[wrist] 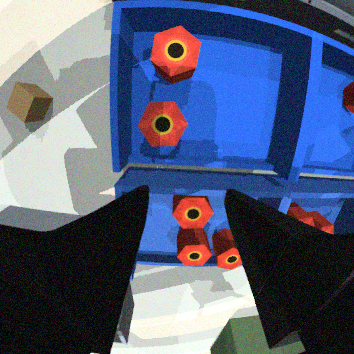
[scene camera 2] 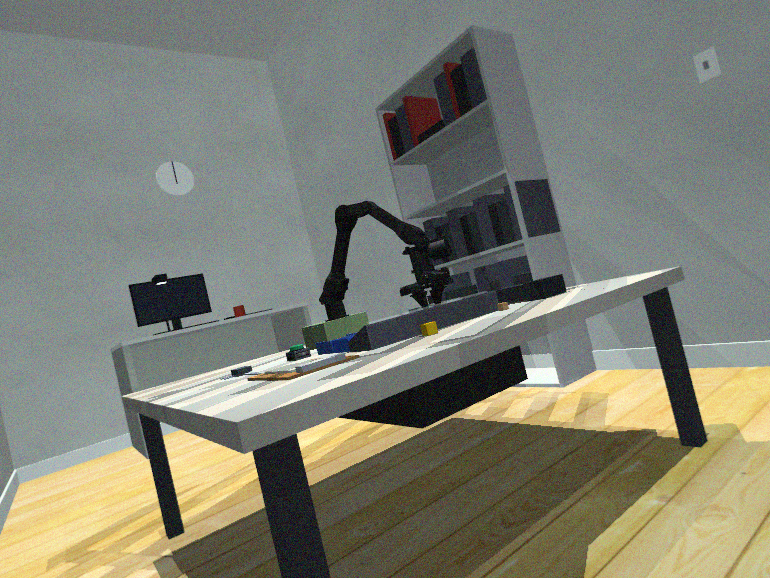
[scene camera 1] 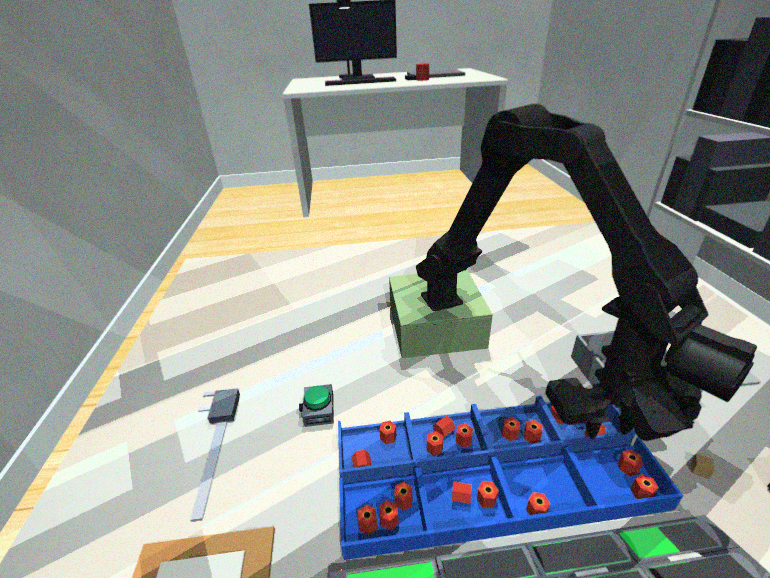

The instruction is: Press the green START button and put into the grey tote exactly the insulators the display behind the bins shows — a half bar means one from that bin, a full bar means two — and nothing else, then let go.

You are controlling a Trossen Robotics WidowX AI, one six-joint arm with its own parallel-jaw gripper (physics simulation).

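Where they show: gripper, between the fingertips: (wrist: 187, 194) (scene camera 1: 606, 434); arm's base, origin of its link: (scene camera 2: 337, 318) (scene camera 1: 441, 299).
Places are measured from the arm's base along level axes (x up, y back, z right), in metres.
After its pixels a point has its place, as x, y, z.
Note:
My gripper (scene camera 1: 614, 430) {-0.050, -0.339, -0.108} (scene camera 2: 427, 302) {-0.050, -0.339, -0.108} (wrist: 187, 194) {-0.050, -0.339, -0.108} is open and empty above the back right bin of the blue bin tray (scene camera 1: 447, 536) (scene camera 2: 335, 344) (wrist: 116, 100). Three red insulators stand in that bin; one insulator (wrist: 193, 214) {-0.054, -0.321, -0.106} shows between the fingertips in the wrist view, with two nearer the base. Two insulators (scene camera 1: 630, 462) {-0.054, -0.384, -0.107} (wrist: 163, 123) {-0.054, -0.379, -0.115} stand in the front right bin. The grey tote (scene camera 1: 586, 359) {-0.051, -0.200, -0.191} is behind the arm, its inside mostly hidden. The green START button (scene camera 1: 317, 396) {-0.044, -0.123, 0.278} (scene camera 2: 296, 348) {-0.052, -0.133, 0.291} is left of the bins. The display (scene camera 1: 485, 564) {-0.037, -0.435, 0.147} shows green bars at far left and right; its lower part is cut off.
The green base block (scene camera 1: 444, 335) {-0.038, -0.064, 0.022} (scene camera 2: 348, 323) {-0.024, -0.065, 0.013} (wrist: 245, 335) {-0.053, -0.078, -0.047} carries the arm. A caliper (scene camera 1: 214, 447) {-0.080, -0.136, 0.449} lies left of the button. A brown cube (scene camera 1: 702, 465) {-0.064, -0.417, -0.203} (wrist: 30, 101) {-0.064, -0.411, -0.201} lies right of the tray. A yellow cube (scene camera 2: 429, 328) {-0.068, -0.566, 0.221} is by the display. A brown-framed board (scene camera 1: 255, 550) {-0.078, -0.314, 0.396} lies front left.

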